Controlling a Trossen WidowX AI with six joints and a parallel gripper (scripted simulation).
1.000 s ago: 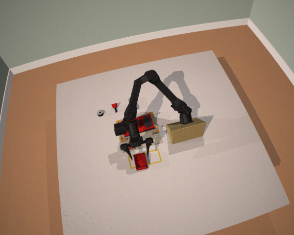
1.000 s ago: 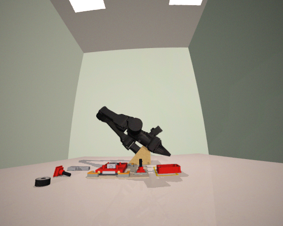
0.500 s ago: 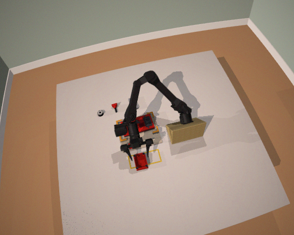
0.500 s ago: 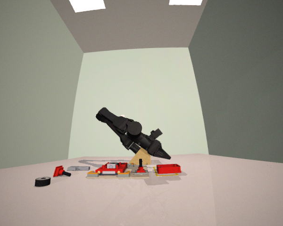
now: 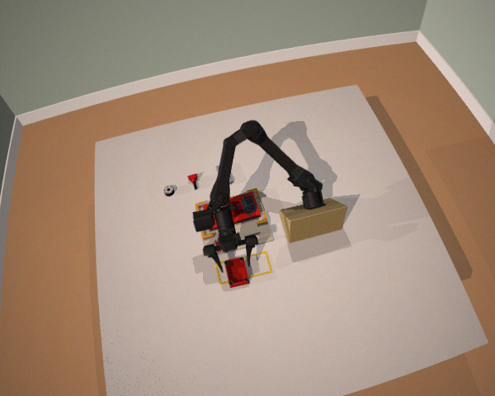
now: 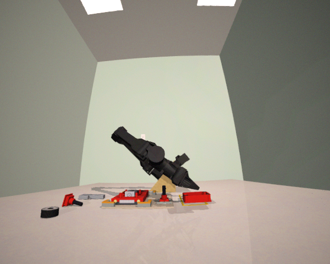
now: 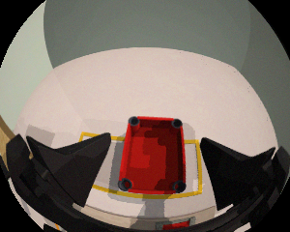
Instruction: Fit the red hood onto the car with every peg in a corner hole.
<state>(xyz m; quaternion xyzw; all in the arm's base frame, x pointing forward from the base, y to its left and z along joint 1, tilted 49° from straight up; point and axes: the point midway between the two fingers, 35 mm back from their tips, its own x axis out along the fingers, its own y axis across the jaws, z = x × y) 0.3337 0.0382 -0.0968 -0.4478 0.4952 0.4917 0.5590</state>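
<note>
Now: gripper tip 4 cm above the red hood. Also, from my gripper tip: grey engine block 1 cm behind, 24 cm to the right, 2 cm below; then black wheel 16 cm ahead, 43 cm to the right, 4 cm below; then black post 2 cm ahead, 12 cm to the right, 1 cm below.
</note>
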